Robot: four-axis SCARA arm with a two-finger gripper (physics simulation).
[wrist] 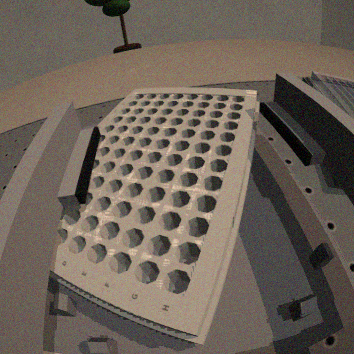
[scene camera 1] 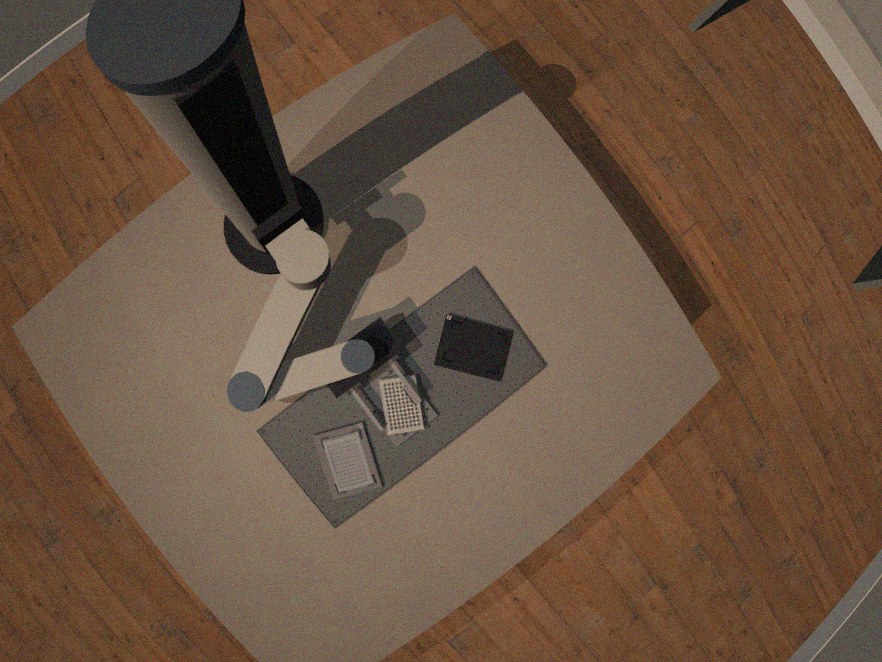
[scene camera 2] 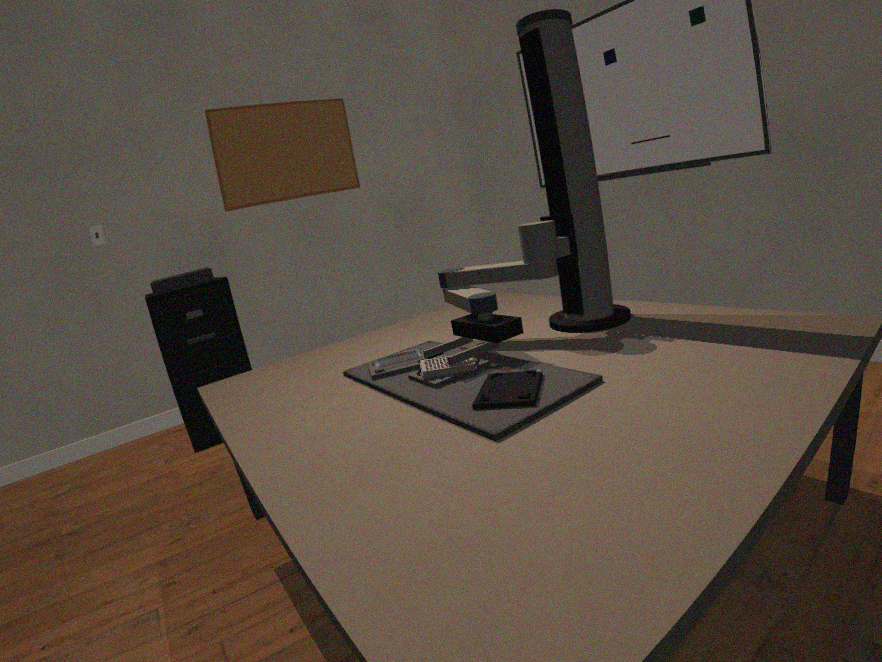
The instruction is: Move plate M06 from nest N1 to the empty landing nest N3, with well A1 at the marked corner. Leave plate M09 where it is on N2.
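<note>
A white 96-well plate, apparently M06 (scene camera 1: 403,411) (scene camera 2: 435,366) (wrist: 160,185), lies askew over the grey middle nest N1 (scene camera 1: 399,438) (wrist: 302,210). In the wrist view its near end looks raised, with nest posts showing below. My gripper (scene camera 1: 402,416) (wrist: 179,99) is open around it. The wrist view's left finger overlaps the plate's left edge; the right finger stands apart from its right edge. The empty black nest N3 (scene camera 1: 473,347) (scene camera 2: 508,389) has a pale mark (scene camera 1: 448,317) at one corner. The other plate, apparently M09 (scene camera 1: 349,461) (scene camera 2: 398,360), sits in its nest N2 (scene camera 1: 320,459). Plate names are unreadable.
All three nests stand on a dark perforated board (scene camera 1: 441,399) (scene camera 2: 455,406) on the beige table (scene camera 1: 569,399) (scene camera 2: 534,498). The arm's column (scene camera 1: 206,128) (scene camera 2: 569,171) rises behind the board. N2 lies close beside N1.
</note>
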